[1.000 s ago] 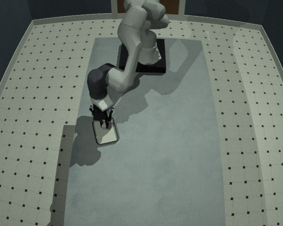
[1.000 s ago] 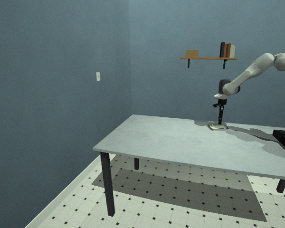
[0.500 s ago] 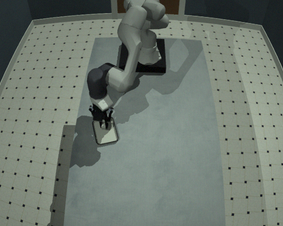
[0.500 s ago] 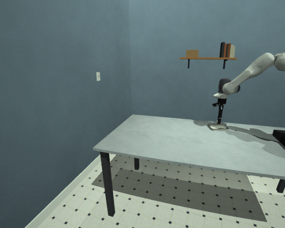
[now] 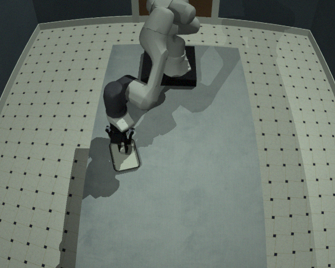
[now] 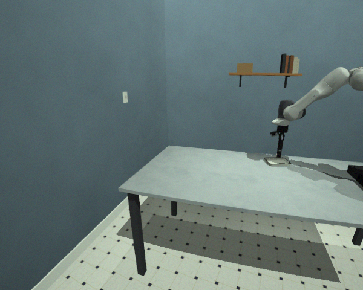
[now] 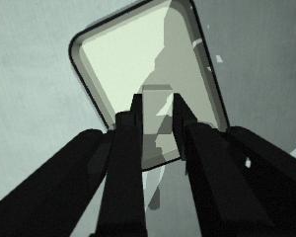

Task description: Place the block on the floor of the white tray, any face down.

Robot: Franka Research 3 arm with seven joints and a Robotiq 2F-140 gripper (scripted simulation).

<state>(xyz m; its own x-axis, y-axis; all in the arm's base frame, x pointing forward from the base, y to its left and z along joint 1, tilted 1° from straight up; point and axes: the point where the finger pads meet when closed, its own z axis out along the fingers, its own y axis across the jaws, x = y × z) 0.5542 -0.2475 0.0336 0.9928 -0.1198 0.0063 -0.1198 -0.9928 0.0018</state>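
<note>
My hand is 70 mm above the white tray. The rest, counted from my hand: block: 20 mm below.
</note>
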